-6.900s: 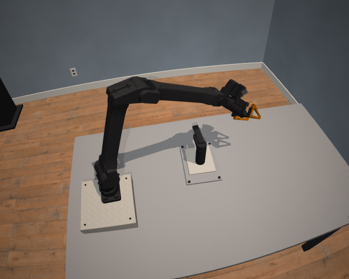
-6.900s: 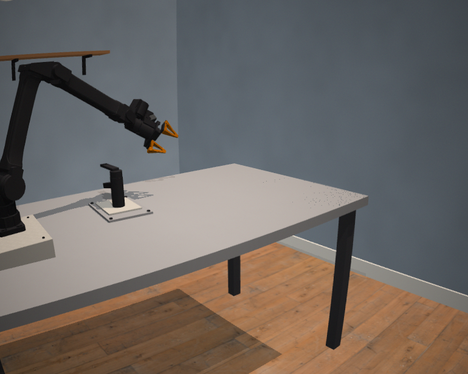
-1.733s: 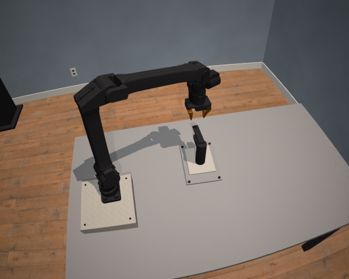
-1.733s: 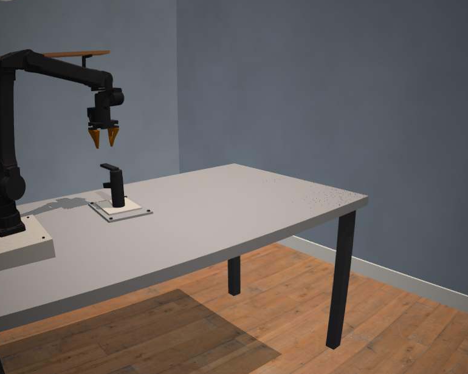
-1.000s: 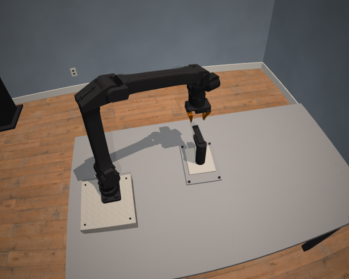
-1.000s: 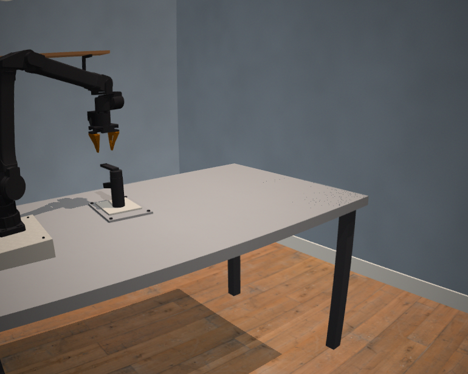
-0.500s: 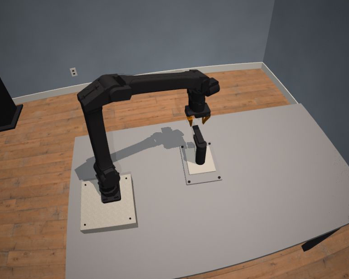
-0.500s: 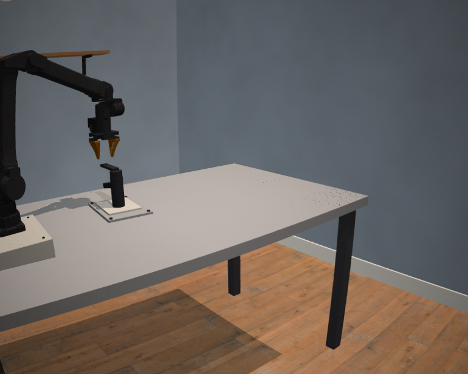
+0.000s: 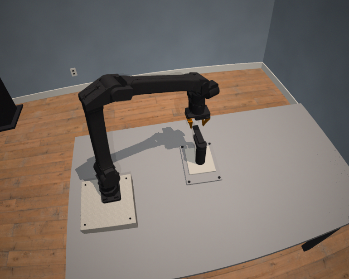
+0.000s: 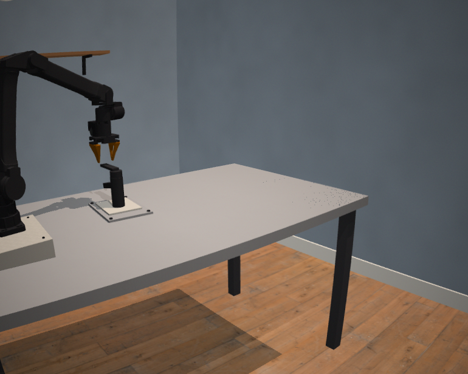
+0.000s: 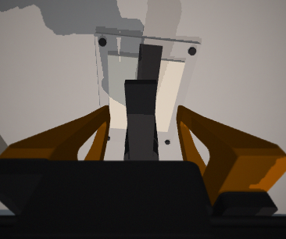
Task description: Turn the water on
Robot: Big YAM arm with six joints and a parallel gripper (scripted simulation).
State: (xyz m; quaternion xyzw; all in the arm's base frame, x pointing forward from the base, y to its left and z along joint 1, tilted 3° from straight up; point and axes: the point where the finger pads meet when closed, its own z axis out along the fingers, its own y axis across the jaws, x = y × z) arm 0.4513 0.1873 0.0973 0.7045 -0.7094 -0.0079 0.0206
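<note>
My gripper is now 4 cm to the left of the flat lever and 2 cm above it.
</note>
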